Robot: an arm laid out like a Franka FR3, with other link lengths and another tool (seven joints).
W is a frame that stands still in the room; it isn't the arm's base.
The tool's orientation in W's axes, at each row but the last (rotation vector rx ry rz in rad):
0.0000 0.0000 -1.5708
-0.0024 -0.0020 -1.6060
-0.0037 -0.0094 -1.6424
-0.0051 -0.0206 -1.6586
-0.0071 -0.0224 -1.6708
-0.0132 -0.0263 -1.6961
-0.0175 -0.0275 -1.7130
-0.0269 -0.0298 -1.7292
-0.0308 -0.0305 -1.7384
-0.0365 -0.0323 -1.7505
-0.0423 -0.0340 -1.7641
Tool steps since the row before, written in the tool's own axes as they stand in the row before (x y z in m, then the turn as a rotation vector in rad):
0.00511 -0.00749 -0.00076 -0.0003 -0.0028 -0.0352
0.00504 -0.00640 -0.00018 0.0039 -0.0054 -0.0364
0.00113 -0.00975 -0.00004 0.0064 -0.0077 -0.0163
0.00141 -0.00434 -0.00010 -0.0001 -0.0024 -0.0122
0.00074 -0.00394 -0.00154 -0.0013 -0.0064 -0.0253
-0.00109 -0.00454 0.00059 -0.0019 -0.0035 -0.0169
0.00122 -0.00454 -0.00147 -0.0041 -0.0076 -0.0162
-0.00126 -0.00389 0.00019 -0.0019 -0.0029 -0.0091
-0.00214 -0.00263 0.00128 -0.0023 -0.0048 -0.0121
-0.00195 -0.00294 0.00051 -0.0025 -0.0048 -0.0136
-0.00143 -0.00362 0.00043 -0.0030 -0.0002 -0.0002
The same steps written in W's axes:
-0.00749 -0.00511 -0.00076 -0.0028 0.0003 -0.0352
-0.00657 -0.00481 -0.00016 -0.0055 -0.0038 -0.0364
-0.00981 -0.00043 -0.00007 -0.0081 -0.0060 -0.0163
-0.00445 -0.00103 -0.00012 -0.0023 0.0001 -0.0122
-0.00398 -0.00037 -0.00157 -0.0060 0.0015 -0.0254
-0.00437 0.00166 0.00052 -0.0031 0.0019 -0.0170
-0.00466 -0.00061 -0.00147 -0.0069 0.0047 -0.0164
-0.00364 0.00186 0.00013 -0.0026 0.0020 -0.0092
-0.00223 0.00260 0.00119 -0.0044 0.0026 -0.0122
-0.00254 0.00246 0.00042 -0.0044 0.0027 -0.0137
-0.00327 0.00212 0.00036 0.0004 0.0030 -0.0003

